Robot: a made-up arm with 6 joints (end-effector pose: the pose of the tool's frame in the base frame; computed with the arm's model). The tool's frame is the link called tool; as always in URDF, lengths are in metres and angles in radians.
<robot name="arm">
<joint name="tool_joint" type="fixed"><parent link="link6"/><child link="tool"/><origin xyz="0 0 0" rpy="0 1.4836 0"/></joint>
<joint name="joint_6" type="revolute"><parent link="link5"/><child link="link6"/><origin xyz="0.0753 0 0.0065"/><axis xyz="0.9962 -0.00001 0.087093"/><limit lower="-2.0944" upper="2.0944" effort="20" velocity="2.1"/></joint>
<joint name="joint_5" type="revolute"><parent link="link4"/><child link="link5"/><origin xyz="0 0 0"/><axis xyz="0.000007 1 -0.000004"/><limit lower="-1.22" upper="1.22" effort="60" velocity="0.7"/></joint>
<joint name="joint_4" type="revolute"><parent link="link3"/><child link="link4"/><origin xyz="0.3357 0 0.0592"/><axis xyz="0.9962 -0.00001 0.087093"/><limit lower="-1.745" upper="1.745" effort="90" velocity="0.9"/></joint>
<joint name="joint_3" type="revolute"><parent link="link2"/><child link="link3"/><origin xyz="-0.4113 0 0.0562"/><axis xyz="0.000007 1 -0.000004"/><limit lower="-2.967" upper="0" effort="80" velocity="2.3"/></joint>
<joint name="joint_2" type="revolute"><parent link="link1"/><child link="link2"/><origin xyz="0 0 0"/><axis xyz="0.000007 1 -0.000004"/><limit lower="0" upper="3.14" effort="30" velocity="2.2"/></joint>
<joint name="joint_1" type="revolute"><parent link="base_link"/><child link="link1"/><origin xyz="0 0 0.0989"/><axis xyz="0 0 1"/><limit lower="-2.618" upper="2.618" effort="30" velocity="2.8"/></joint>
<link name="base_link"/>
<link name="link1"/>
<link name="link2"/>
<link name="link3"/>
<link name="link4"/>
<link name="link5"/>
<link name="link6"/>
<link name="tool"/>
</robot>
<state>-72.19 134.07 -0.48 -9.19 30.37 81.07</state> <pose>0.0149 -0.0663 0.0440 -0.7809 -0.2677 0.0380 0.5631</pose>
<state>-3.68 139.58 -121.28 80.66 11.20 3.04</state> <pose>0.7578 -0.0342 0.2542 0.5027 0.6127 0.4468 0.4149</pose>
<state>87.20 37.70 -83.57 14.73 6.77 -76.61</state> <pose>-0.0045 -0.0455 0.7298 -0.3779 0.0898 0.2069 0.8980</pose>
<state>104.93 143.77 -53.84 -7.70 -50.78 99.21</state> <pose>-0.1329 0.4681 -0.0815 0.1058 -0.8774 -0.4515 0.1232</pose>
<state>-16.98 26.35 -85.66 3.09 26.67 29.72</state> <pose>-0.1557 0.0495 0.6968 0.1746 0.4050 0.1263 0.8885</pose>
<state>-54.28 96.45 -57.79 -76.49 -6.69 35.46</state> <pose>0.2782 -0.3724 0.2979 0.0742 0.8709 -0.3235 0.3625</pose>
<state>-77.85 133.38 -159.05 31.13 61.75 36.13</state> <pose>0.1726 -0.6380 0.5272 0.7003 0.4617 0.0820 0.5382</pose>
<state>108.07 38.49 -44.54 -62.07 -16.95 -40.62</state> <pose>-0.0525 0.0982 0.5171 -0.5283 -0.2495 0.1206 0.8026</pose>
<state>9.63 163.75 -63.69 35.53 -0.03 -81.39</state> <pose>0.3978 0.0675 -0.2561 0.4651 -0.8842 -0.0135 0.0418</pose>
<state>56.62 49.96 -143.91 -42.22 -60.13 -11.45</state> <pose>-0.2335 -0.2743 0.8105 0.1671 -0.5254 -0.0048 0.8343</pose>
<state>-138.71 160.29 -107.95 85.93 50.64 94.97</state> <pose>-0.4781 -0.4975 -0.0829 0.4401 -0.7471 0.4789 0.1373</pose>
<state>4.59 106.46 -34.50 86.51 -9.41 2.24</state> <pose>0.3604 0.0166 0.1082 0.6659 0.7131 0.0933 0.1983</pose>
